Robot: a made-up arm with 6 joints.
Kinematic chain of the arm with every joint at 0, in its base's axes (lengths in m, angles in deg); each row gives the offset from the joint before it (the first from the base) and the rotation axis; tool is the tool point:
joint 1: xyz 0 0 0.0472 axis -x
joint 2: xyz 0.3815 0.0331 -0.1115 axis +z
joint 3: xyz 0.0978 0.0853 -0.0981 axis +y
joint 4: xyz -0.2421 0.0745 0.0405 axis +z
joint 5: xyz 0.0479 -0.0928 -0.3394 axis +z
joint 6: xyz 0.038 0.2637 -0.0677 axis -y
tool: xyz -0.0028 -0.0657 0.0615
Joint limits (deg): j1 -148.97..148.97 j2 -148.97..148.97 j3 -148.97..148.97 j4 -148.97..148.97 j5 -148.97..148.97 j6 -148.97..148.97
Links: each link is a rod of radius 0.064 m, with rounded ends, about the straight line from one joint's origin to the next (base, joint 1, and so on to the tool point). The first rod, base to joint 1, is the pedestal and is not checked.
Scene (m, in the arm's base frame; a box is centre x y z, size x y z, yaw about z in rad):
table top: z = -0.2
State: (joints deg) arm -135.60 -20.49 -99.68 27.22 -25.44 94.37
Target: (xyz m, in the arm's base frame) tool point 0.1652 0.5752 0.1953
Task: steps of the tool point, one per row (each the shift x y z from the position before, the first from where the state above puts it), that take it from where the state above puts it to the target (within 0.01 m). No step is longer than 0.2 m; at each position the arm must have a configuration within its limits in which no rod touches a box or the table.
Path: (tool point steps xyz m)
1: -0.0613 0.0839 0.0927
2: -0.0927 0.1003 0.0582
3: -0.1177 0.1045 0.0136
4: -0.1331 0.0926 -0.0352
5: -0.1374 0.0642 -0.0793
6: -0.1306 0.0223 -0.1104
7: -0.1136 -0.0262 -0.1230

